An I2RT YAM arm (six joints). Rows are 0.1 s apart.
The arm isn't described. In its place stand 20 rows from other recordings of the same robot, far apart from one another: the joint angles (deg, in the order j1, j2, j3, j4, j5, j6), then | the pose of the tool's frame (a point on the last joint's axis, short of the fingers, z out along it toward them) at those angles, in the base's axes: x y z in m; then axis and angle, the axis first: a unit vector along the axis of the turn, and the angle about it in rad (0 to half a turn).
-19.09, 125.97, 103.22, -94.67, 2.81, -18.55 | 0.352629 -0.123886 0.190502 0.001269 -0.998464 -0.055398 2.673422
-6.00, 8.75, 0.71, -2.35, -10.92, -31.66 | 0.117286 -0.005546 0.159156 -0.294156 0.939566 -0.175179 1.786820
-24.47, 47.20, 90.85, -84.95, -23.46, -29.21 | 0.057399 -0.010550 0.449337 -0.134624 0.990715 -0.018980 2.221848
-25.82, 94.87, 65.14, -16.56, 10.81, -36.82 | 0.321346 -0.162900 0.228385 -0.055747 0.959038 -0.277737 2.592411
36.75, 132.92, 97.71, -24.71, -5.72, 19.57 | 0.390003 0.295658 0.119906 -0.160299 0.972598 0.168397 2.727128
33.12, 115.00, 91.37, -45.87, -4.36, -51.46 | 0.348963 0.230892 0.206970 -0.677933 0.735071 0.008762 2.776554
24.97, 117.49, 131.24, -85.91, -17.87, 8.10 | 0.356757 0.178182 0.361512 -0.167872 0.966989 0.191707 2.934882
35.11, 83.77, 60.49, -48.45, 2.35, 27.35 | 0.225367 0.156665 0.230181 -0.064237 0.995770 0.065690 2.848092
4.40, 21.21, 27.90, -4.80, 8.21, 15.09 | 0.119437 0.004092 0.300749 0.165656 0.980751 0.103366 1.548599
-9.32, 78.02, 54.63, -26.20, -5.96, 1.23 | 0.281649 -0.042477 0.246254 0.072821 0.997007 0.025954 2.431795
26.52, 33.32, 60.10, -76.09, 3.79, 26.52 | 0.056964 0.025797 0.339429 0.012156 0.990810 0.134714 2.480069
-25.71, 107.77, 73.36, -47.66, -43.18, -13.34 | 0.326277 -0.130059 0.176951 0.075931 0.940896 0.330075 2.772941
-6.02, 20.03, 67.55, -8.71, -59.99, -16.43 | -0.031863 0.034359 0.482672 -0.820042 0.563226 0.101526 1.259477
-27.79, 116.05, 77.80, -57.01, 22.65, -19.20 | 0.308274 -0.177962 0.139719 -0.064835 -0.984471 0.163135 2.902084
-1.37, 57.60, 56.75, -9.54, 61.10, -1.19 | 0.213306 -0.036276 0.376314 0.388572 0.786912 -0.479355 1.994889
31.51, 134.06, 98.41, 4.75, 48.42, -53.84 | 0.458447 0.249812 0.159042 -0.419238 0.776189 -0.470925 2.378802
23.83, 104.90, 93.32, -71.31, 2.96, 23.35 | 0.324106 0.141141 0.269513 -0.002584 0.999996 0.001185 3.007247
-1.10, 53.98, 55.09, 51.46, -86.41, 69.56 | 0.155525 0.032551 0.452295 -0.440227 0.632557 0.637237 2.214278
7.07, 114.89, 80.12, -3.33, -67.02, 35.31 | 0.428406 0.086159 0.208312 -0.052064 0.796364 0.602573 2.818693
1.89, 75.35, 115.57, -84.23, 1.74, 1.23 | 0.180313 0.004869 0.496798 0.000685 0.999993 -0.003627 2.338501
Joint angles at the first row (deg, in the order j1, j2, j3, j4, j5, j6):
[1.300 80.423 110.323 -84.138 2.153 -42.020]
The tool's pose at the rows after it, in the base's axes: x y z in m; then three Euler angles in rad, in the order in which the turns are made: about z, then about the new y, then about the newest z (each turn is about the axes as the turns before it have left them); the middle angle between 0 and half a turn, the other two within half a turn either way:
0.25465 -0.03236 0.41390 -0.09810 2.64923 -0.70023
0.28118 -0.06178 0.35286 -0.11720 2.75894 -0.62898
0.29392 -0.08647 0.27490 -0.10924 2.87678 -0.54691
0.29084 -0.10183 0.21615 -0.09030 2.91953 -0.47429
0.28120 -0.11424 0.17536 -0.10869 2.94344 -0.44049
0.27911 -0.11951 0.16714 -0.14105 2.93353 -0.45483
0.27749 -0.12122 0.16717 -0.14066 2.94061 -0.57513
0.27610 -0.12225 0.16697 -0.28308 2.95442 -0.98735
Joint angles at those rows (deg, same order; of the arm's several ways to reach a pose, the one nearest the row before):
[-7.356 83.811 102.280 -80.270 -0.820 -41.649]
[-12.666 87.197 91.306 -72.291 -2.219 -41.561]
[-16.710 91.285 78.280 -62.062 -2.721 -41.430]
[-19.661 93.973 67.921 -51.616 -3.158 -41.321]
[-22.480 96.160 60.752 -43.681 -3.158 -41.189]
[-23.550 96.685 59.265 -41.079 -3.158 -41.210]
[-23.966 96.662 59.285 -41.538 -3.137 -48.555]
[-24.054 96.662 59.287 -41.999 -1.453 -64.270]

